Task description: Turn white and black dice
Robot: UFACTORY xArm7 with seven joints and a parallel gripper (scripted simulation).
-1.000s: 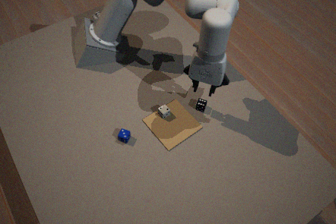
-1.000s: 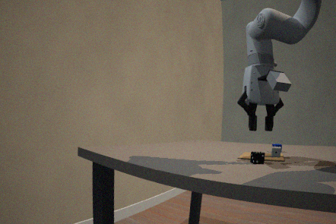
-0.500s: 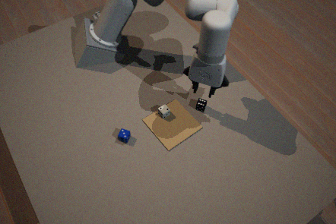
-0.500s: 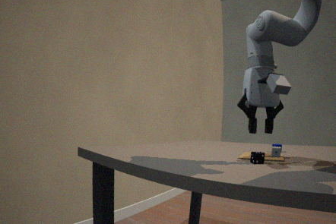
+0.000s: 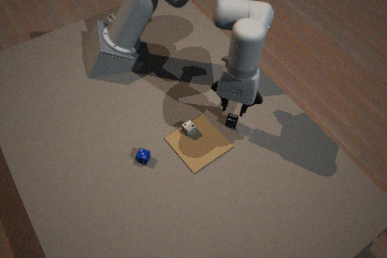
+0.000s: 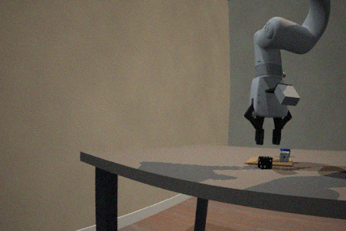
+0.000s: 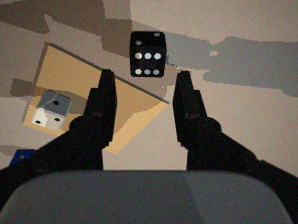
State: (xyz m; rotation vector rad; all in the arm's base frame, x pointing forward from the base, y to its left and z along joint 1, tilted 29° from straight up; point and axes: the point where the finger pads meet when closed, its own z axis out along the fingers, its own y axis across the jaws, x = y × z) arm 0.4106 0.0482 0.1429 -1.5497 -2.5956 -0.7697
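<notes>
My gripper is now 7 cm above the black die. Also, from my hand: blue die 27 cm to the right, 7 cm below, 6 cm behind; then white die 12 cm to the right, 6 cm below, 5 cm behind; then tan mat 12 cm to the right, 8 cm below.
</notes>
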